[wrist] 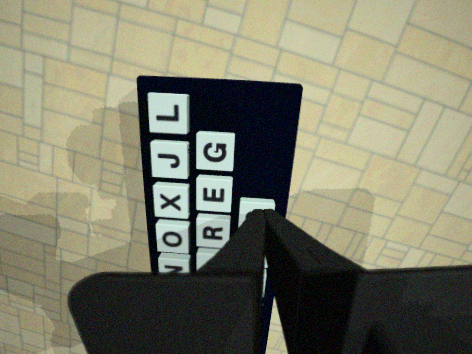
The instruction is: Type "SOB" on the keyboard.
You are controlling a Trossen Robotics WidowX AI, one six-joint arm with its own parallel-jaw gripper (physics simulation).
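Places are measured from the arm's base along level axes (x ahead, y left, z up), in metres.
Pixels of known places: gripper, fingertip midpoint: (262,218).
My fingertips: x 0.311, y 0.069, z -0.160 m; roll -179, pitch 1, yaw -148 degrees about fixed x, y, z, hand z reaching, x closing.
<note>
Ahead of a thing's pixels: the offset from my fingertips to its middle.
The dark navy keyboard {0.003 m back, 0.056 m left, 0.016 m down} (260,130) lies with its far end in the middle of the wrist view and runs down behind the gripper. White keys show with letters turned sideways: L {0.058 m ahead, 0.018 m right, 0.010 m down} (168,113), J {0.049 m ahead, 0.001 m left, 0.010 m down} (170,159), X {0.039 m ahead, 0.019 m left, 0.010 m down} (171,200), O {0.030 m ahead, 0.038 m left, 0.010 m down} (172,236) in the left column, and G {0.033 m ahead, 0.013 m right, 0.010 m down} (215,151), E {0.023 m ahead, 0.005 m left, 0.010 m down} (214,194), R {0.014 m ahead, 0.024 m left, 0.010 m down} (213,231) in the middle column. My gripper (262,218) is shut and empty. Its tips are over a right-column key {0.000 m ahead, 0.005 m left, 0.010 m down} (256,204) whose letter is hidden; whether they touch it I cannot tell. The B key does not show.
The keyboard lies on a surface with a tan, tile-like pattern (380,125). Part of an N key {0.020 m ahead, 0.056 m left, 0.010 m down} (173,265) shows at the lower left, above the gripper's body. Shadows fall on the surface at both sides of the keyboard.
</note>
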